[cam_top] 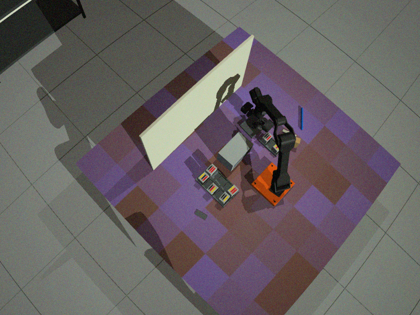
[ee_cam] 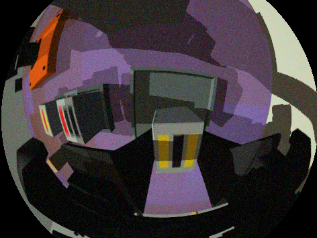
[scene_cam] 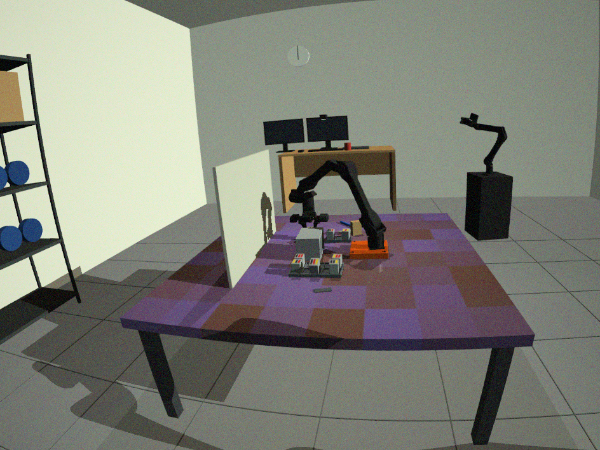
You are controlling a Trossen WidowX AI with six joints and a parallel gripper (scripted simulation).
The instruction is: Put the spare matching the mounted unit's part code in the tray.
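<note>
Right now the grey spare is 2 cm above my gripper tip. The rest, counted from my gripper tip: dark grey tray: 2 cm below; then mounted unit: 22 cm to the left, 3 cm above, 1 cm behind; then tan block: 23 cm behind, 3 cm to the right, 1 cm above.
</note>
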